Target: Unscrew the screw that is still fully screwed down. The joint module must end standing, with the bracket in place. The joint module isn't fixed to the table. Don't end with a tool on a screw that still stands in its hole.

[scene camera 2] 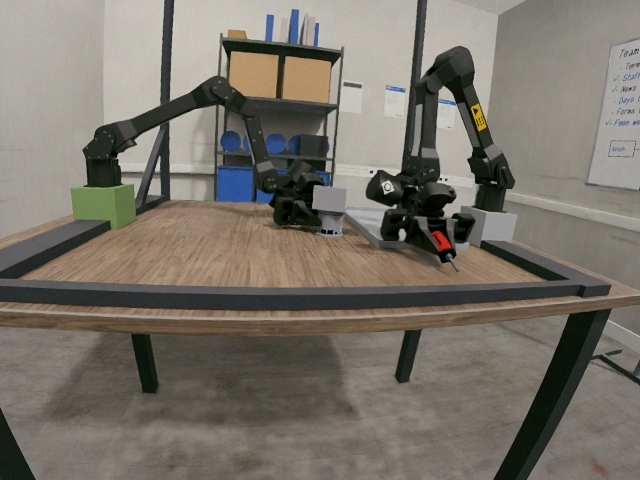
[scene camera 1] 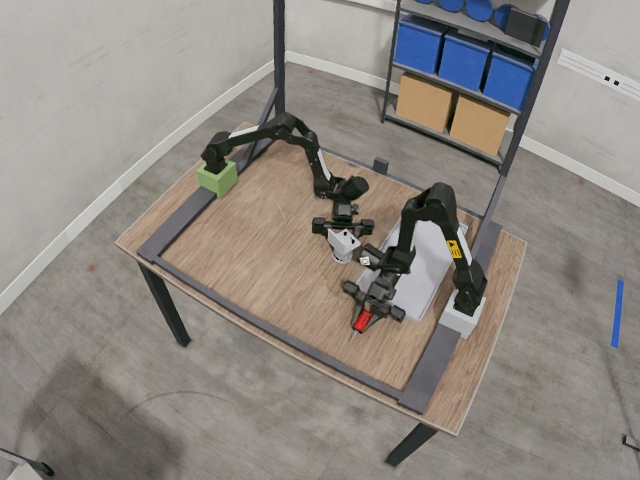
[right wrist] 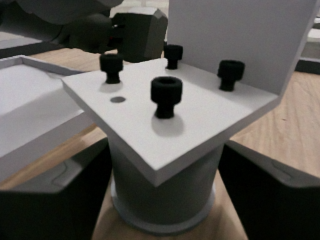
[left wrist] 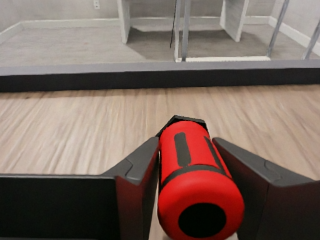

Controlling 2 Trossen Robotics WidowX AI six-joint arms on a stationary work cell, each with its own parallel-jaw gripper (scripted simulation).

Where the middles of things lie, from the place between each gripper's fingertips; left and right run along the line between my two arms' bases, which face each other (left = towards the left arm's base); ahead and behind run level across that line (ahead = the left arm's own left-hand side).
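Scene:
There's a grey bracket (scene camera 2: 324, 198), and my left hand is 18 cm to the left of it, 17 cm past it and 3 cm below it. The grey joint module (right wrist: 186, 198) is 18 cm to the right of my left hand, 17 cm behind it and 1 cm below it, and the shallow grey tray (scene camera 1: 415, 291) is 30 cm behind my left hand, 1 cm to the left of it and 4 cm below it.
The shallow grey tray is 10 cm behind my right hand, 21 cm to the left of it and 3 cm below it. The grey bracket is 2 cm ahead of my right hand, 2 cm to the left of it and 4 cm above it, and the grey joint module is 2 cm ahead of my right hand and 2 cm to the left of it.

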